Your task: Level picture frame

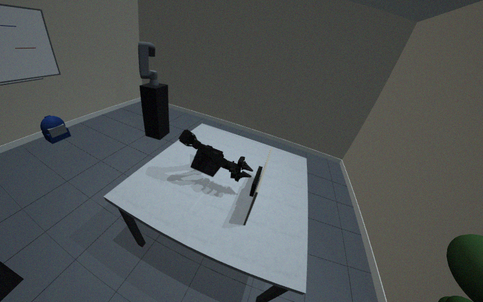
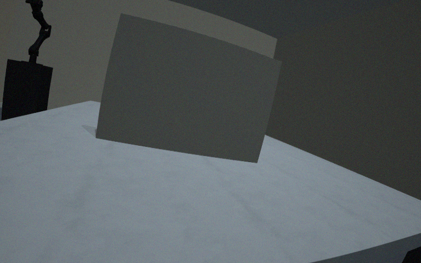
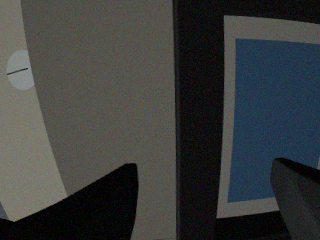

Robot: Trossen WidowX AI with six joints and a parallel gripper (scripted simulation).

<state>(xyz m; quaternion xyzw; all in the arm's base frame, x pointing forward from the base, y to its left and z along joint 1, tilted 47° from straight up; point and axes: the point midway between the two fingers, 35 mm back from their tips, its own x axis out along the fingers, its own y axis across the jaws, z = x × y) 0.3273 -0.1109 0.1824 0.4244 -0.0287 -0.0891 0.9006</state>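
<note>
Now: gripper tip 5 cm short of the picture frame and 5 cm above it. The rest, counted from my gripper tip: wall panel: 6 cm ahead, 7 cm below.
</note>
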